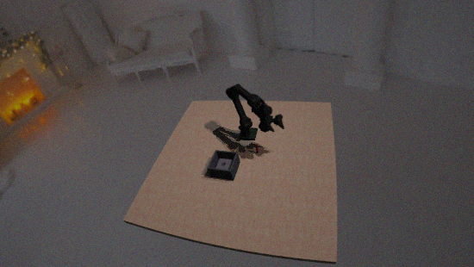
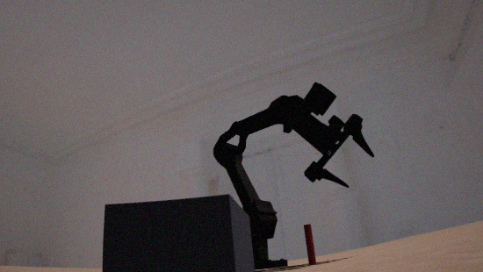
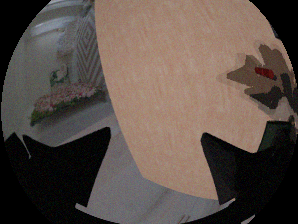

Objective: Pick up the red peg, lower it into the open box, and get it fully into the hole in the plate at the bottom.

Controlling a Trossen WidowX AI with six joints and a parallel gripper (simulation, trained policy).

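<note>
My gripper tip is 15 cm to the left of the red peg, 14 cm above it and 6 cm short of it. Round my gripper tip: grey plate: 32 cm to the right, 24 cm ahead, 13 cm below; dark box: 32 cm to the right, 24 cm ahead, 15 cm below.
</note>
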